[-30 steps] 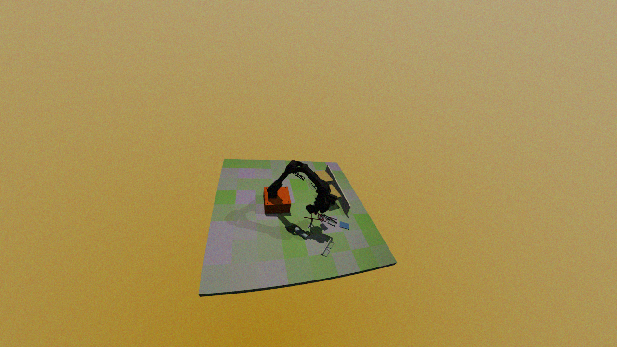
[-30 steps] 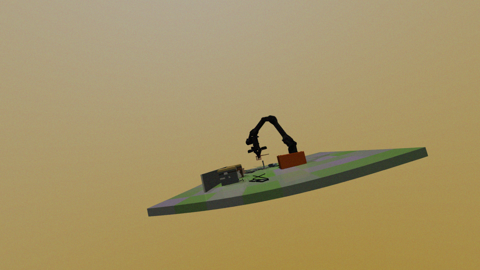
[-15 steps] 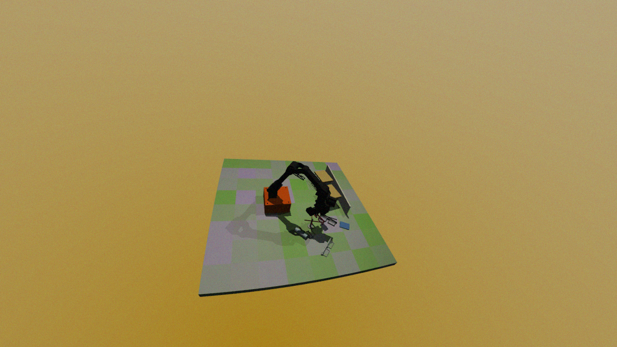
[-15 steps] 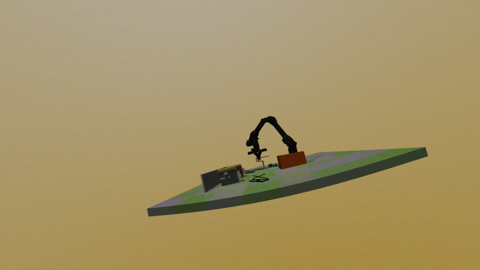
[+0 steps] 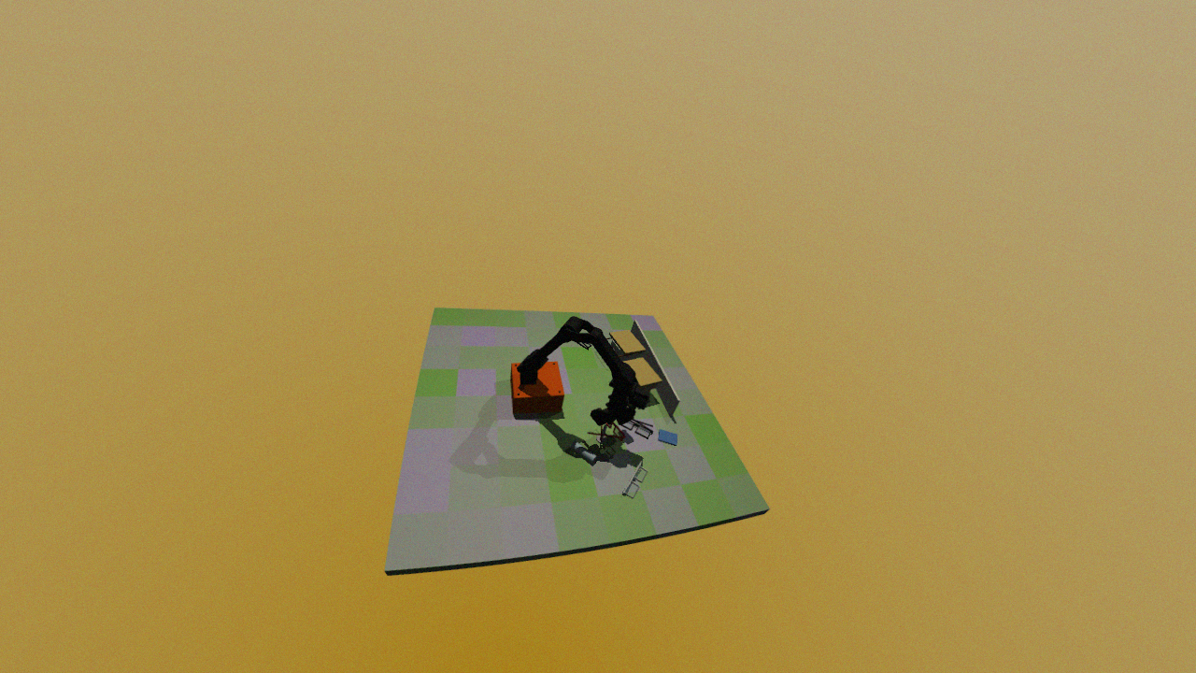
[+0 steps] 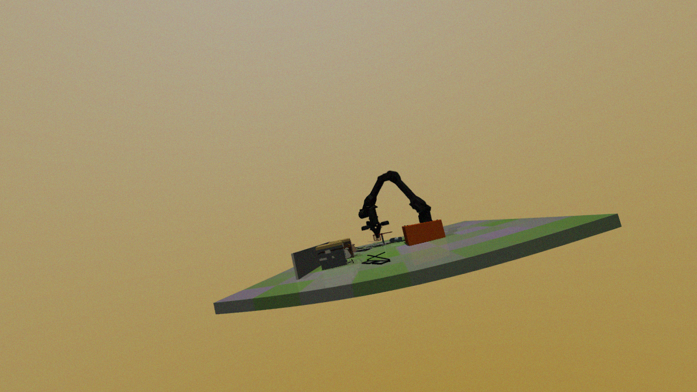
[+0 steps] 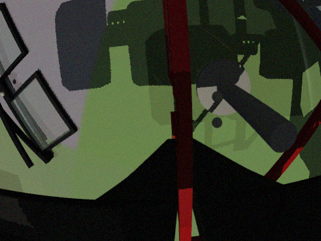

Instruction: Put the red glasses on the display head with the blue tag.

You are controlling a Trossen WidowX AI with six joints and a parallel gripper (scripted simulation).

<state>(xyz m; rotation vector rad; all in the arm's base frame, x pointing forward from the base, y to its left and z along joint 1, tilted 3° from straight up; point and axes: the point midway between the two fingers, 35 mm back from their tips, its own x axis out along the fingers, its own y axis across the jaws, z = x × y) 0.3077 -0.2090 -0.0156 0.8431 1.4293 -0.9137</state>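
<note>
Now: gripper tip 3 cm past the grey cylinder, 3 cm to the left of it and 3 cm above it. The rest, counted from my gripper tip: blue flat piece (26 cm ahead, 4 cm to the right, 6 cm below).
</note>
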